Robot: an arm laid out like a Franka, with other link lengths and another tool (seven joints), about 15 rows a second.
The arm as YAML. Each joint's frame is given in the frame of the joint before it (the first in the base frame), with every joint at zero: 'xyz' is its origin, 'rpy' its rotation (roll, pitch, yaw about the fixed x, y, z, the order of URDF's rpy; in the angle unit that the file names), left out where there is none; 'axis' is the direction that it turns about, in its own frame. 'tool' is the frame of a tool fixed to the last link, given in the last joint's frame.
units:
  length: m
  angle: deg
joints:
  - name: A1
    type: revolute
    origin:
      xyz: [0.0, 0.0, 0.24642]
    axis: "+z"
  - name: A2
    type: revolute
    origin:
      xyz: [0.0, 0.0, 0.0]
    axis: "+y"
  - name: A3
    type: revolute
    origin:
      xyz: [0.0, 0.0, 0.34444]
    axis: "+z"
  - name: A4
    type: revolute
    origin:
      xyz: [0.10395, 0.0, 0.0]
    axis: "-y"
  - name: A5
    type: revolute
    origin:
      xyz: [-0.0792, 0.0, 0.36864]
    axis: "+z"
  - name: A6
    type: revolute
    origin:
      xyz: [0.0, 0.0, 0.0]
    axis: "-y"
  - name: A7
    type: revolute
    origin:
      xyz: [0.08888, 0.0, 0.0]
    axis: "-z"
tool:
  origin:
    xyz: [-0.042, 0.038, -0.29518]
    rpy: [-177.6, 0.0, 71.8]
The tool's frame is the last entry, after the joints.
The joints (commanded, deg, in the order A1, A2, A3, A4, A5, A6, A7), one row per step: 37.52 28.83 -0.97 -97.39 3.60 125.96 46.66; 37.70 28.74 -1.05 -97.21 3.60 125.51 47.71; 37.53 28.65 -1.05 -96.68 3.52 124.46 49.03; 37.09 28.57 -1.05 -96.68 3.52 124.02 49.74; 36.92 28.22 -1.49 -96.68 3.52 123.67 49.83; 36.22 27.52 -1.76 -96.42 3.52 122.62 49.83; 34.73 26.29 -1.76 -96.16 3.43 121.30 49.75; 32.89 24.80 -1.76 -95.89 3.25 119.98 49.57; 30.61 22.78 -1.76 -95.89 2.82 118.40 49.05
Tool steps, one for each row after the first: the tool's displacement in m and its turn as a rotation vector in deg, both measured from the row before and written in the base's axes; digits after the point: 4 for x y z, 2 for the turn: -0.0005 0.0012 0.0017 -0.15 0.16 -0.92; 0.0016 -0.0014 0.0034 -0.32 0.36 -1.39; 0.0025 -0.0047 0.0003 -0.23 0.32 -1.13; 0.0043 -0.0059 0.0035 -0.15 -0.11 -0.63; 0.0064 -0.0094 0.0088 -0.11 0.03 -0.90; 0.0102 -0.0145 0.0147 0.10 -0.14 -1.31; 0.0127 -0.0183 0.0178 0.18 -0.41 -1.51; 0.0129 -0.0253 0.0213 -0.01 -0.53 -1.49
